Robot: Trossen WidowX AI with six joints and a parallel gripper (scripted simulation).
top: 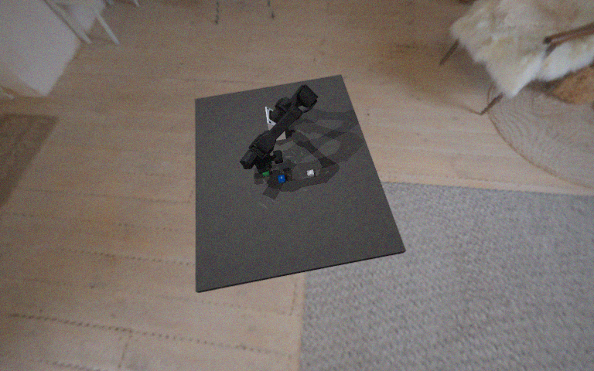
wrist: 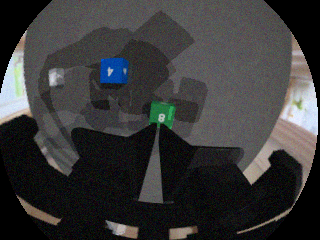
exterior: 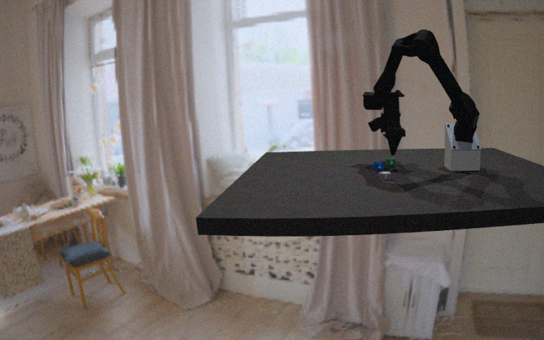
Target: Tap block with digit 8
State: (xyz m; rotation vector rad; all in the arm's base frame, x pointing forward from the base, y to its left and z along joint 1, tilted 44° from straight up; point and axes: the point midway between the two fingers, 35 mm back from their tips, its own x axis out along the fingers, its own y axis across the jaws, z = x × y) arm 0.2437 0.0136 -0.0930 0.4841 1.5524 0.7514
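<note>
The green block is 2 cm below my gripper tip and 1 cm ahead of it. Also, from my gripper tip: blue block (8 cm to the left, 5 cm ahead, 2 cm below); white block (22 cm to the left, 3 cm ahead, 2 cm below).
</note>
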